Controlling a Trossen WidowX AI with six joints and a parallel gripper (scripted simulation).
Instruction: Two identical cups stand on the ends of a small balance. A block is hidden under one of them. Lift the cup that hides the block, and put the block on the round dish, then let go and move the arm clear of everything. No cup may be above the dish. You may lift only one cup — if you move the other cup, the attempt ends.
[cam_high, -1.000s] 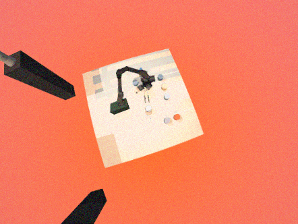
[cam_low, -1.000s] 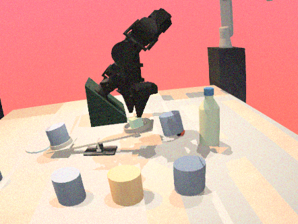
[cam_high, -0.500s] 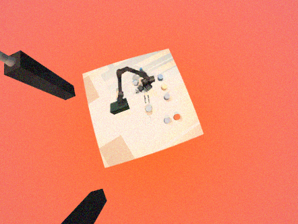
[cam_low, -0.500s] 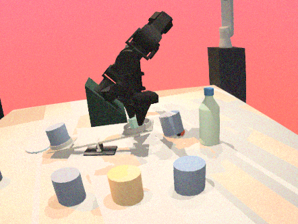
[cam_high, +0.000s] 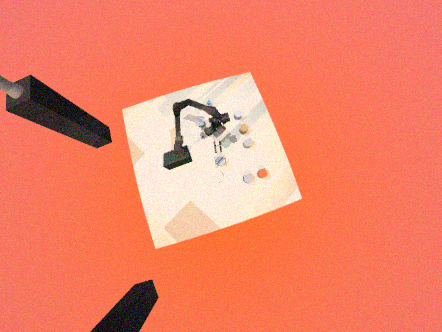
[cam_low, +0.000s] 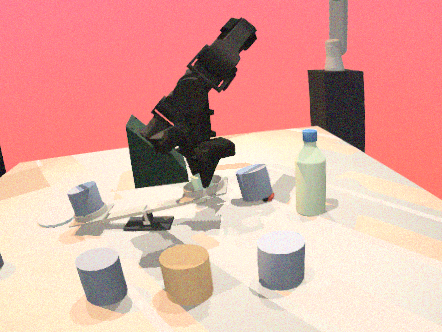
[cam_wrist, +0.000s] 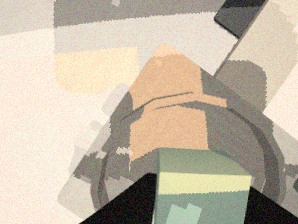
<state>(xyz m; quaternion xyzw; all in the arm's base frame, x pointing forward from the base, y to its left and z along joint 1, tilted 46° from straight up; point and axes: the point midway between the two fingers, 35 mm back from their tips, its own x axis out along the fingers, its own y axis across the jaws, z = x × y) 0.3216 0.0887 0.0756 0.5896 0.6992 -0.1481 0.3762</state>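
Right now the round pale dish is 360 mm to the right of my gripper tip, 110 mm behind it and 80 mm below it. From my gripper tip the other things lie so: red toy car: 130 mm to the left, 80 mm behind, 60 mm below; balance beam: 120 mm to the right, 60 mm below, 20 mm behind; pale green block: 10 mm above.
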